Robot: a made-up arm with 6 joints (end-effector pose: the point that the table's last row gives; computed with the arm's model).
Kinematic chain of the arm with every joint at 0, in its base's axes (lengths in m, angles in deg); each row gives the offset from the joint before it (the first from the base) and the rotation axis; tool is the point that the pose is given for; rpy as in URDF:
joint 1: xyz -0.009 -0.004 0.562 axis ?
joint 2: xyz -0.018 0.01 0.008 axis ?
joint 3: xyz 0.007 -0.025 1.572 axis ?
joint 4: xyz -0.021 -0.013 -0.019 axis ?
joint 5: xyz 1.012 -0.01 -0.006 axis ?
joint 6: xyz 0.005 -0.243 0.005 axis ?
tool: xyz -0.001 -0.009 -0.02 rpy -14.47 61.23 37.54
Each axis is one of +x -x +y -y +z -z.
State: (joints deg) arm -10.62 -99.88 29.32 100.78 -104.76 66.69
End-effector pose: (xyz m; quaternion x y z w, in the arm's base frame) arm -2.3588 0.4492 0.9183 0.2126 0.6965 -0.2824 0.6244
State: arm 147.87 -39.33 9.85 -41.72 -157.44 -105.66
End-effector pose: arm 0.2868 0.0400 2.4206 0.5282 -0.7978 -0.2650 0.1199
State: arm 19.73 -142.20 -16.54 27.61 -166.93 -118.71
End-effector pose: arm -1.4582 -0.7777 0.0910 0.7910 0.1143 0.3132 0.5130
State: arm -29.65 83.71 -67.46 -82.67 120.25 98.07
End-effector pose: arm 0.4450 -0.3220 0.5191 0.2682 -0.8542 0.2454 0.3717
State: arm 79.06 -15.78 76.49 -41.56 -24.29 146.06
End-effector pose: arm 0.1606 -0.3442 3.0965 -0.5826 -0.2584 -0.1714 0.7513
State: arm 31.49 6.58 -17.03 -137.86 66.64 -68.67
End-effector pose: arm 0.7794 0.6579 1.5703 0.7724 -0.3457 -0.0655 0.5287
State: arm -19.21 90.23 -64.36 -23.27 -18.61 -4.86
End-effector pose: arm 0.4716 -0.4450 0.2604 -0.6036 -0.7315 -0.1765 0.2635
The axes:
joint 1: +z
joint 2: +y
joint 3: -y
joint 4: -x
joint 5: -y
joint 6: -x

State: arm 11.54 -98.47 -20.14 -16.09 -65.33 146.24
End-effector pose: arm -1.2094 -0.5298 1.3233 -0.8724 0.2627 -0.3859 0.1450
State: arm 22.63 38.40 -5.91 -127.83 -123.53 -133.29
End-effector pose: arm 1.3674 0.7075 0.9620 -0.6685 -0.3551 0.1461 0.6370
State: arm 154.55 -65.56 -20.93 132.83 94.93 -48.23
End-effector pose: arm 0.6934 -0.4905 2.0475 0.3698 0.9033 -0.1326 0.1725
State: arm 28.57 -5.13 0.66 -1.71 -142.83 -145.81
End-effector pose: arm 0.8590 0.1708 2.1897 0.6191 0.5593 -0.3322 0.4400
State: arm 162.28 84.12 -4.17 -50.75 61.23 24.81
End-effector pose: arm -1.2307 0.5891 -0.2835 -0.7422 0.0773 0.6641 0.0459
